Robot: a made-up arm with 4 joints. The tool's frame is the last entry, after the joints.
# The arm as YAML. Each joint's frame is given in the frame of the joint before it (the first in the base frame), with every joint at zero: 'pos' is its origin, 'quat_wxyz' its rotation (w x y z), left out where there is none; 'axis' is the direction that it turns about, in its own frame. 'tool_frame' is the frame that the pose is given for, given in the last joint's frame.
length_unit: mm
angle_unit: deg
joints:
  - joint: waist
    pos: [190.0, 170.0, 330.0]
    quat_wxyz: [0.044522, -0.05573, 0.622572, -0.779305]
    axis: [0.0, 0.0, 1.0]
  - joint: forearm
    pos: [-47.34, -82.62, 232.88]
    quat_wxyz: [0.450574, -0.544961, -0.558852, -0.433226]
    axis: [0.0, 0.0, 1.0]
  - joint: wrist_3
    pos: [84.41, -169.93, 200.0]
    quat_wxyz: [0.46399, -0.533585, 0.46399, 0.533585]
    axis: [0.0, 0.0, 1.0]
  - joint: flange
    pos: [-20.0, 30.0, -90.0]
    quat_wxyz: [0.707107, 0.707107, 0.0, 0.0]
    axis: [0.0, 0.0, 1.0]
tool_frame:
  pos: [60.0, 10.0, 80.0]
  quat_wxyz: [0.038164, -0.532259, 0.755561, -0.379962]
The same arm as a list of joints. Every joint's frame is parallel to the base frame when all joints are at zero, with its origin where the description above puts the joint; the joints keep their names.
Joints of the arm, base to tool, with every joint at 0 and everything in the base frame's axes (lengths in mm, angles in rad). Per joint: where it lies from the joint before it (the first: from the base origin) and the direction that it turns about. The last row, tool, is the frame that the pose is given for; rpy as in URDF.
waist: axis 0.142298 -0.965384 0.218596 offset 190.0 170.0 330.0
forearm: axis -z offset 80.0 -200.0 130.0
wrist_3: axis -x offset 180.0 -60.0 -200.0
flange: axis -y offset 90.0 30.0 -20.0
tool: offset -10.0 -80.0 60.0 rpy -1.0333 0.4450 -0.3944

